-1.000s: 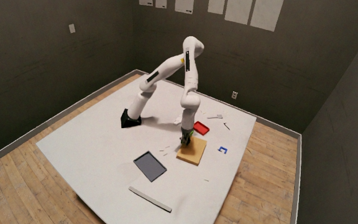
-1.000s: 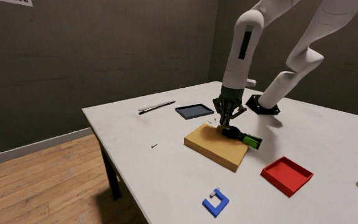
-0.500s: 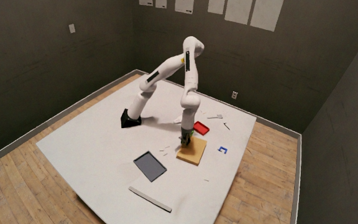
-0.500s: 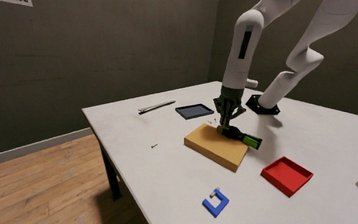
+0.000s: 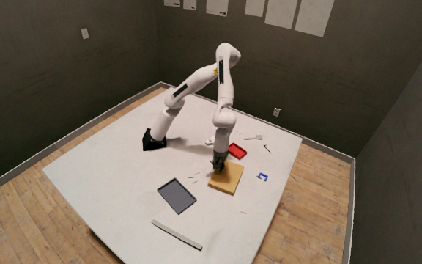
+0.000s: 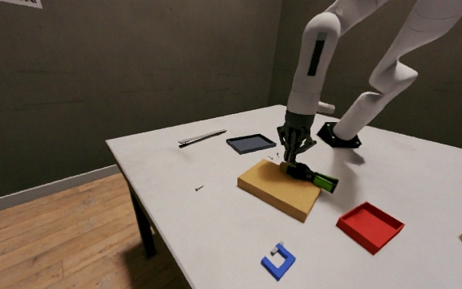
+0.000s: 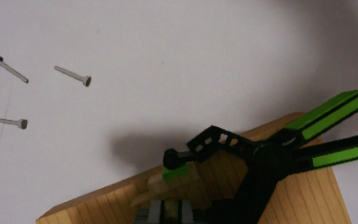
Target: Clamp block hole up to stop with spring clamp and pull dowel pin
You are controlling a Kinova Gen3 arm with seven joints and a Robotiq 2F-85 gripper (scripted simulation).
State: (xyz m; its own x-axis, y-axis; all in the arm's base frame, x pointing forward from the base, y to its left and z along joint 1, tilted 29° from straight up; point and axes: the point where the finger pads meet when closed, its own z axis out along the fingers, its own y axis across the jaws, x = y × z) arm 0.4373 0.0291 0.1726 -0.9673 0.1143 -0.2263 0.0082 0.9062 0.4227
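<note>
My hand is 2 cm above the dowel pin. Also, from my hand: grey tray: 5 cm behind, 26 cm to the right, 8 cm below; then red tray: 4 cm behind, 22 cm to the left, 8 cm below; then small wooden block: 4 cm below.
</note>
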